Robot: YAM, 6 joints.
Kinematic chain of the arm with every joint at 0, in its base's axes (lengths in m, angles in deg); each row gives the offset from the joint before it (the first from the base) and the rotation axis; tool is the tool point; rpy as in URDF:
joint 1: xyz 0 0 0.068 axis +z
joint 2: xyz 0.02 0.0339 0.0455 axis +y
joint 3: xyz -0.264 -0.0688 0 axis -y
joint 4: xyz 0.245 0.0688 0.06 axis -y
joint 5: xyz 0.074 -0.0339 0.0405 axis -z
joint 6: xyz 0.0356 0 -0.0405 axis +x
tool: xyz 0 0 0 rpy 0 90 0
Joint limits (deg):
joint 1: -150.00..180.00
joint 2: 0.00..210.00
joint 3: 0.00..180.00
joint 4: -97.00..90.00
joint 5: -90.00..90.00
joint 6: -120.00..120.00
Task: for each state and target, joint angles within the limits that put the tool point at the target. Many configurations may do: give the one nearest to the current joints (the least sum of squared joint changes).
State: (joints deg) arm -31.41 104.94 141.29 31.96 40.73 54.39
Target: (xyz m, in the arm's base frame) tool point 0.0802 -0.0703 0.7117
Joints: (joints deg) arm -27.96 88.82 143.44 37.51 43.48 54.39
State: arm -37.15 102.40 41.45 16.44 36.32 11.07
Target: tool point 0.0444 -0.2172 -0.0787
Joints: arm -72.90 142.04 36.76 14.84 36.99 11.07
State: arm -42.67 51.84 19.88 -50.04 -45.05 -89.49
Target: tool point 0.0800 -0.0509 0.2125
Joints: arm -47.99 33.64 29.50 -60.46 -45.45 -89.49
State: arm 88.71 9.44 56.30 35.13 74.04 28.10
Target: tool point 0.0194 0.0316 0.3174
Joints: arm 114.17 0.00 15.55 45.27 59.38 28.10
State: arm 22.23 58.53 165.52 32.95 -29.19 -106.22
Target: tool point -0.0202 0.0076 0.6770
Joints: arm 26.12 57.44 113.89 21.62 -26.20 -106.22
